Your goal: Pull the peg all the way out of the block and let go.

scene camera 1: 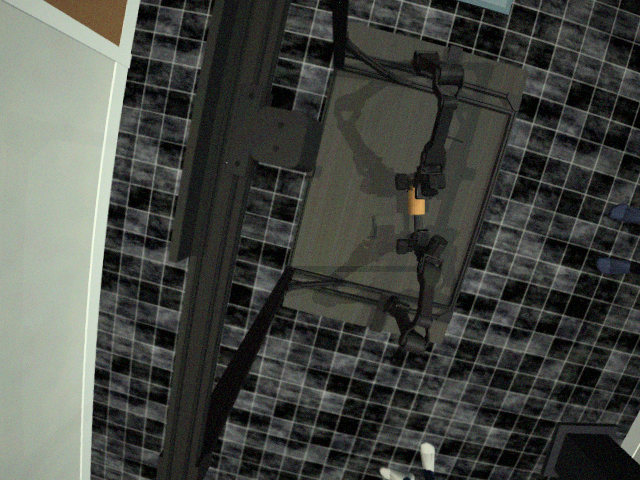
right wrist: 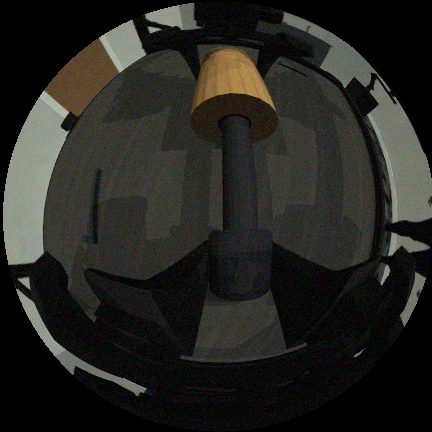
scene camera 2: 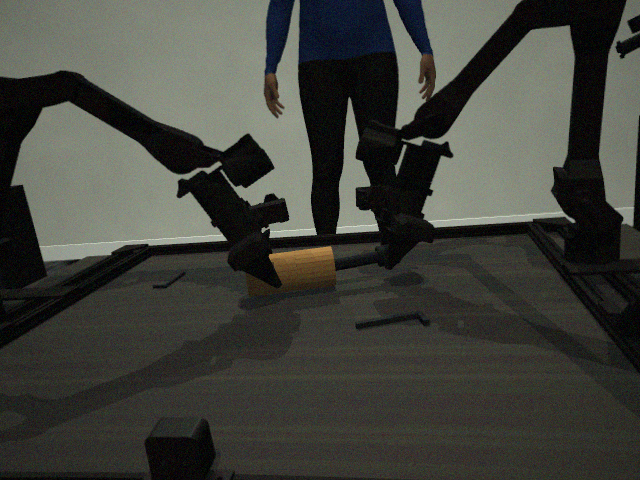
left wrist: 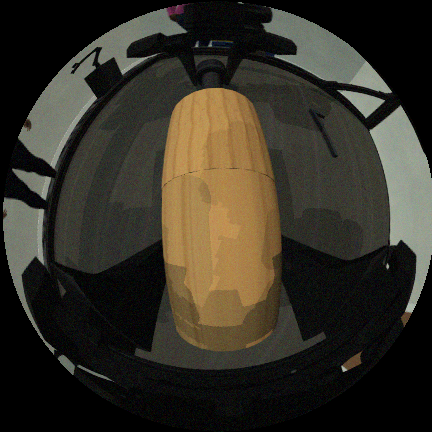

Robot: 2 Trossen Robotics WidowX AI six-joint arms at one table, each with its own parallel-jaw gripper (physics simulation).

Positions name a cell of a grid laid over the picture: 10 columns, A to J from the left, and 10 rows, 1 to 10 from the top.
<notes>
My right gripper (scene camera 2: G6) grips a dark peg (scene camera 2: F6). Also in view: my left gripper (scene camera 2: E6).
The dark peg shows as well in the right wrist view (right wrist: F6) and in the left wrist view (left wrist: E2). My left gripper shows as well in the right wrist view (right wrist: F2) and in the left wrist view (left wrist: F6). My right gripper shows as well in the right wrist view (right wrist: F6) and in the left wrist view (left wrist: E2).
</notes>
